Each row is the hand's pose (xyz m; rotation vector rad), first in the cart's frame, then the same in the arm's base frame.
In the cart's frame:
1: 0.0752 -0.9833 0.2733 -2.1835 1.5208 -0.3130
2: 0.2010 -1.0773 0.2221 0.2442 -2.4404 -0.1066
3: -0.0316 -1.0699 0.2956 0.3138 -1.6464 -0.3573
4: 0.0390 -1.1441 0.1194 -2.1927 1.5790 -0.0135
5: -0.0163 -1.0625 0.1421 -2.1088 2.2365 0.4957
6: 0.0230 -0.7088 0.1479 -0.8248 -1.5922 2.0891
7: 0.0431 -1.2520 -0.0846 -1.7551 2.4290 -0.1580
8: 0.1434 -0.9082 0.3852 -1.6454 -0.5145 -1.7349
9: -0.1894 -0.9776 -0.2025 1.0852 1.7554 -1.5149
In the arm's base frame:
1: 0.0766 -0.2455 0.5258 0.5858 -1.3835 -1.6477
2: -0.0702 -0.3210 0.5214 -0.3956 -0.0116 -0.3953
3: 0.1587 -0.3244 0.6061 -0.4990 0.7368 -0.7069
4: -0.0129 -0.3267 0.7162 0.3269 -1.3659 -1.7400
5: 0.0592 -0.2569 0.7030 -0.1901 -0.8770 -1.6007
6: 0.0959 0.0596 0.5443 1.0501 0.0860 0.9906
7: -0.1537 -0.3428 0.8983 0.1399 -0.9860 -1.1700
8: 0.1008 -0.2282 0.3777 -2.4174 1.1443 0.8394
9: 0.0133 -0.0256 1.0198 0.5669 -0.9199 1.3621

